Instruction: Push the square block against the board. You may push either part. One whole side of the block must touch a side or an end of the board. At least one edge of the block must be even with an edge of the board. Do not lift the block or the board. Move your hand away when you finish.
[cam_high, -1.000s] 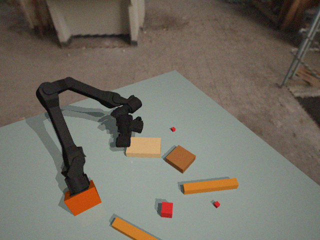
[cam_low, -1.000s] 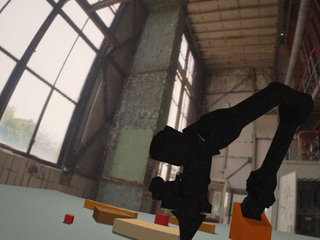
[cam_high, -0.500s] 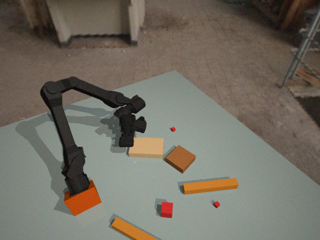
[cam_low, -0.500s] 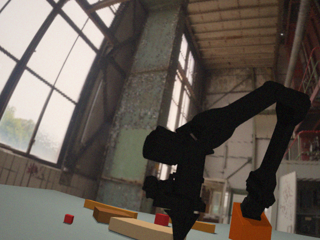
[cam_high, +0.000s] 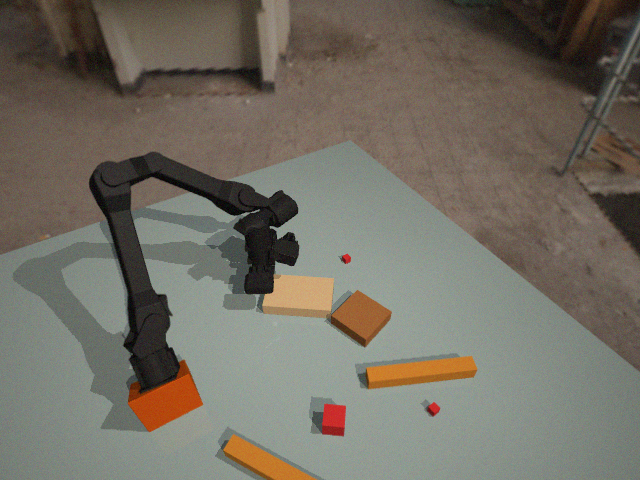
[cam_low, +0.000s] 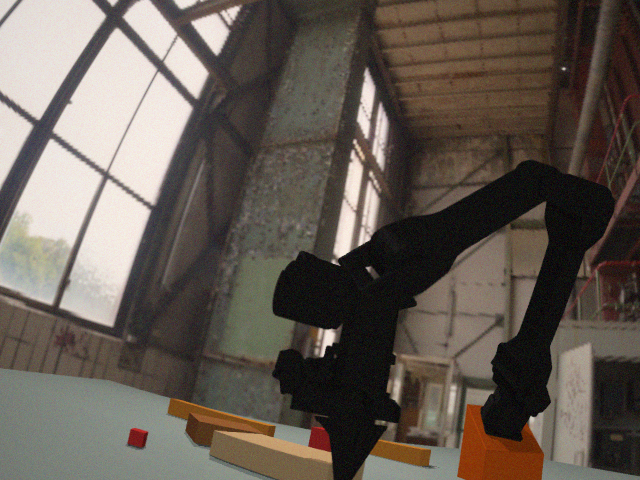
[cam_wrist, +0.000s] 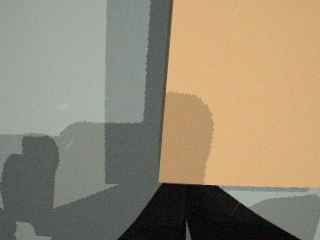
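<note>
Now: the tan board 6 cm ahead of my gripper tip, 7 cm to the right of it and 1 cm above it. Round my gripper tip: brown square block 17 cm ahead, 19 cm to the right, 1 cm above.
</note>
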